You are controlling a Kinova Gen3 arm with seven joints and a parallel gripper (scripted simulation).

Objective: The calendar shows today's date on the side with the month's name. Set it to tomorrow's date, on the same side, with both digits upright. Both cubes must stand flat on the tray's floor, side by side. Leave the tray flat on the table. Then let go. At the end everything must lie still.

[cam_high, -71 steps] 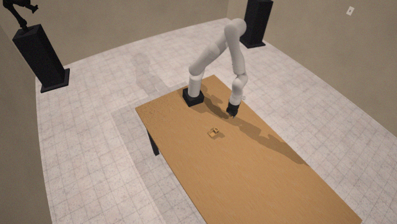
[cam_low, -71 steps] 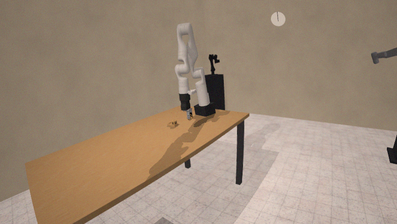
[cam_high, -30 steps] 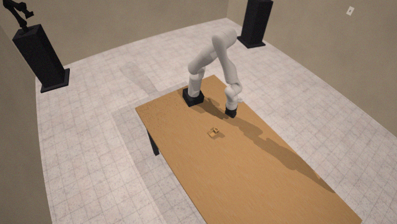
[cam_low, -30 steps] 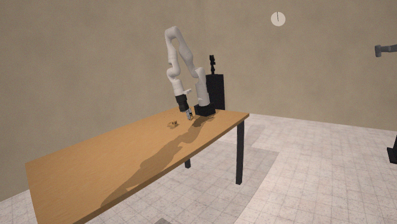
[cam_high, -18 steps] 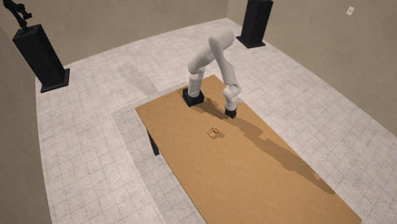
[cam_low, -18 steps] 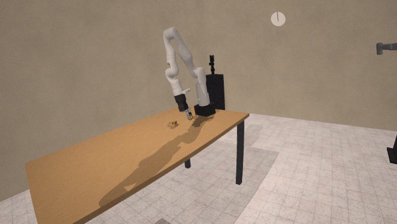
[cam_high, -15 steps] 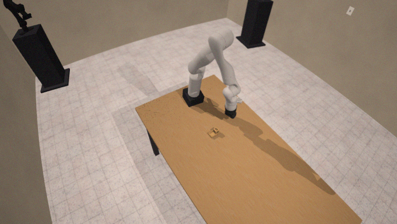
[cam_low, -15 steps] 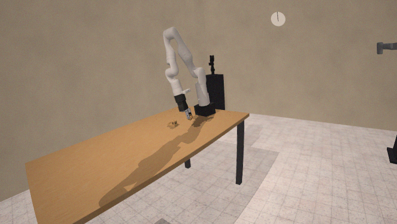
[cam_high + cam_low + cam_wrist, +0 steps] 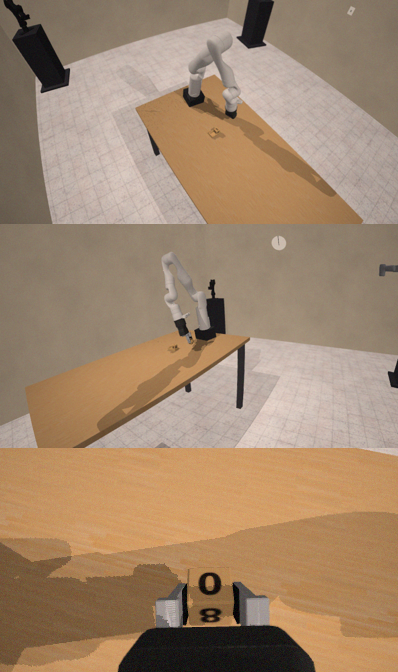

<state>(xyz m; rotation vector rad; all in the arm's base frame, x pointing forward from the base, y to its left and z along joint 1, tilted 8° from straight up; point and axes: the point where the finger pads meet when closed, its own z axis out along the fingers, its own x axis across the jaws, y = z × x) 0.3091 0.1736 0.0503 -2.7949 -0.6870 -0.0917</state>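
My gripper is now 1 cm above the wooden date cube. From my hand the other things lie so: wooden tray (4 cm ahead, 16 cm to the right, 9 cm below).
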